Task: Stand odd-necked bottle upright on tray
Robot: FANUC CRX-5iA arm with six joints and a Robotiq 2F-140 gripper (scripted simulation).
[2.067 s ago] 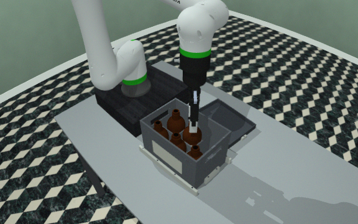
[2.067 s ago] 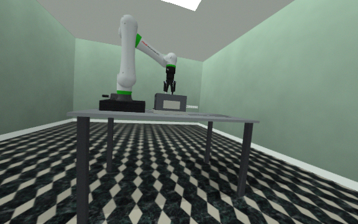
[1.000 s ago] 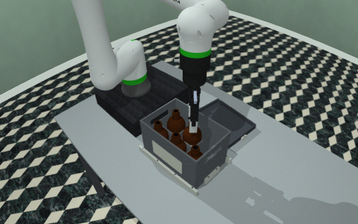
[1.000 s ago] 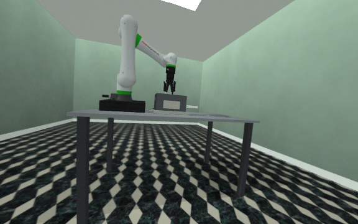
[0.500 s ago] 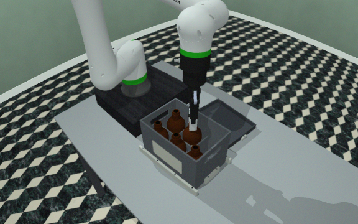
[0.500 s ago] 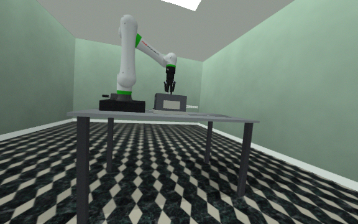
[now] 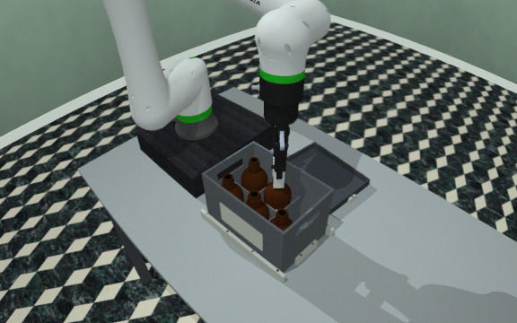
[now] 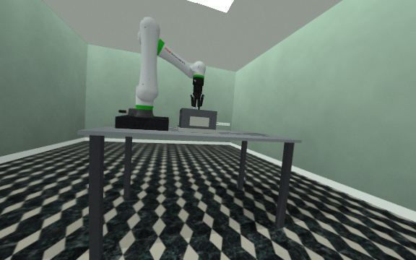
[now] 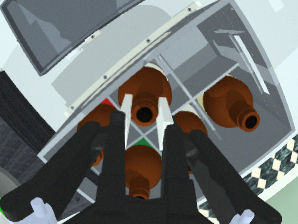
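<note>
The crate lies 1 cm ahead of my hand, 4 cm to the right of it and 9 cm below it. From my hand the other things lie so: glass bottle (8 cm behind, 2 cm to the right, 9 cm below); brown bottle (2 cm ahead, 9 cm to the right, 9 cm below); dark grey tray (5 cm behind, 22 cm to the left, 16 cm below).
</note>
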